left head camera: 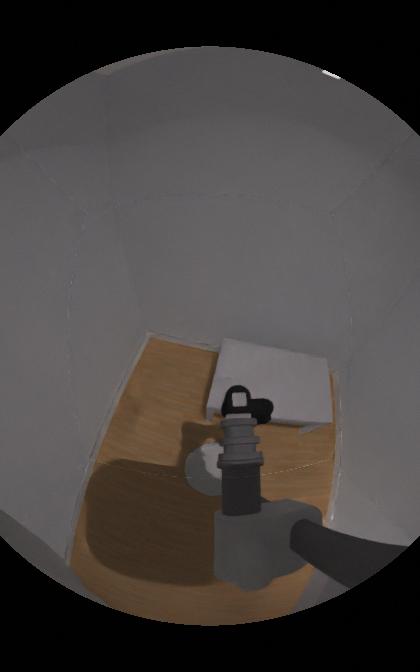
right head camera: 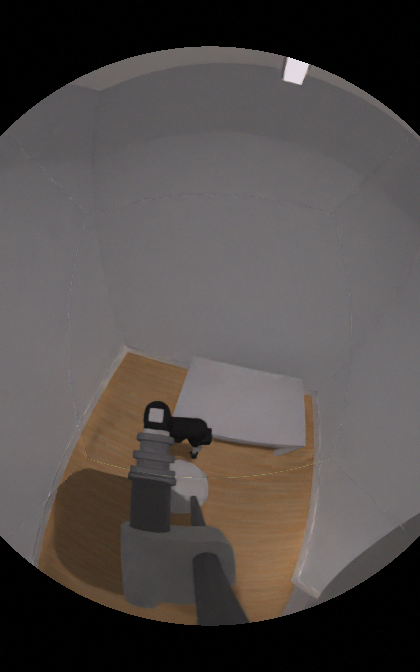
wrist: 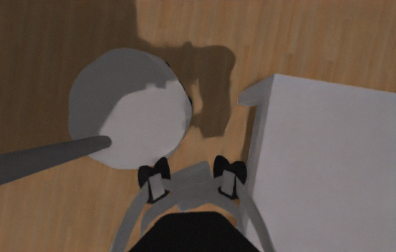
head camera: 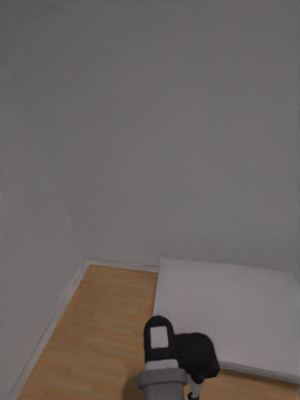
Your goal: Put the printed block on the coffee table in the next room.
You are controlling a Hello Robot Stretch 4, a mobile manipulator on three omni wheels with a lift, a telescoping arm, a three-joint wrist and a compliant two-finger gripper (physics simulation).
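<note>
The coffee table (head camera: 240,310) (left head camera: 300,385) (right head camera: 250,405) (wrist: 330,165) is white with a flat rectangular top, and stands against the far wall. My gripper (right head camera: 194,454) (wrist: 192,170) points down beside the table's near left part. In the wrist view its two dark fingertips close on the sides of a plain grey block, the printed block (wrist: 196,172), which is tilted and partly hidden by the gripper's own parts. The table's edge is just right of the right finger in that view. The block cannot be made out in the head views.
My pale round base (left head camera: 202,472) (right head camera: 192,487) (wrist: 145,125) is on the wooden floor (head camera: 110,315), left of the table in the wrist view. Grey walls (head camera: 150,150) stand behind the table and at the left. Another wall (right head camera: 370,475) runs along the right.
</note>
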